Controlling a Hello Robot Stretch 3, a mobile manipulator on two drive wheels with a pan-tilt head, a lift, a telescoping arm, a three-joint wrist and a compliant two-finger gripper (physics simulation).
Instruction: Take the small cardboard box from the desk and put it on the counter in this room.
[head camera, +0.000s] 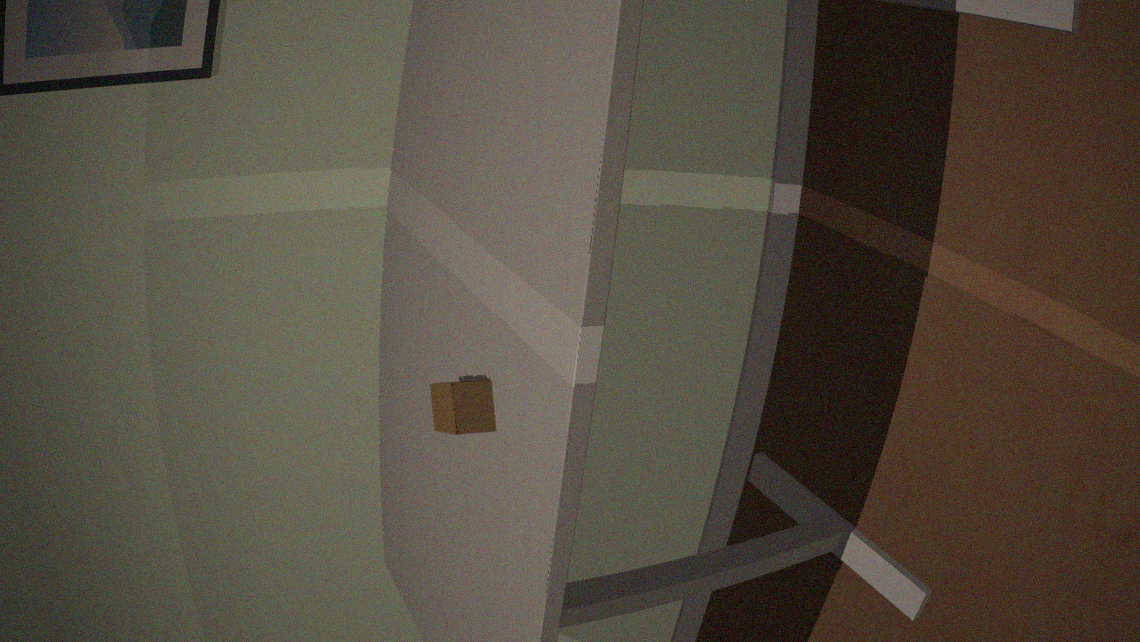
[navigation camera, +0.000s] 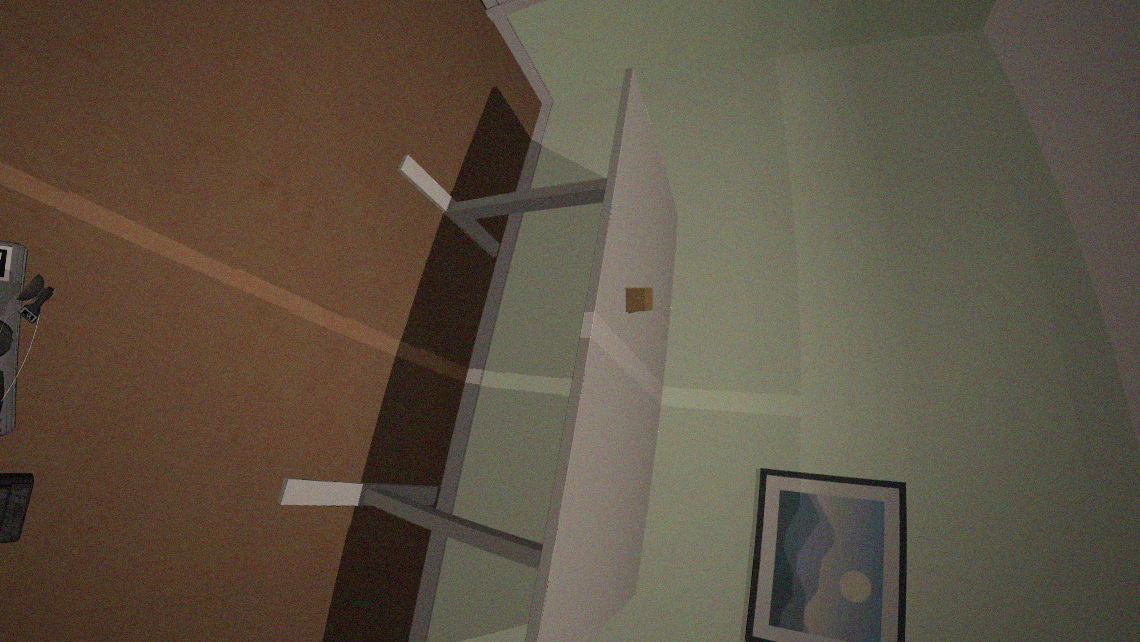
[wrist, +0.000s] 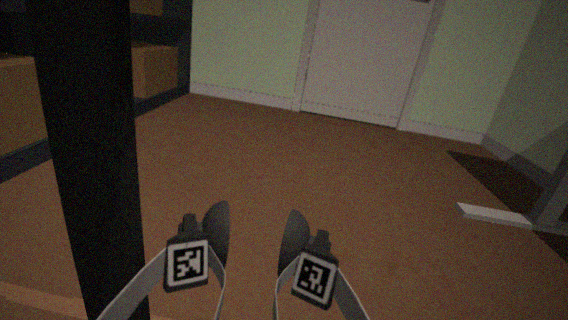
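Note:
The small cardboard box stands on the light desk top. In the head view it is on the lower part of the desk, with a small grey patch at its upper edge. My gripper is open and empty, its two fingertips apart over the brown floor in the wrist view. In the navigation view, the gripper shows at the left edge, well away from the desk and the box. I cannot make out a counter in these views.
A desk foot reaches out on the floor. At the left of the wrist view are a dark shelf unit with larger boxes and a black upright. A door is behind. A framed picture hangs on the wall.

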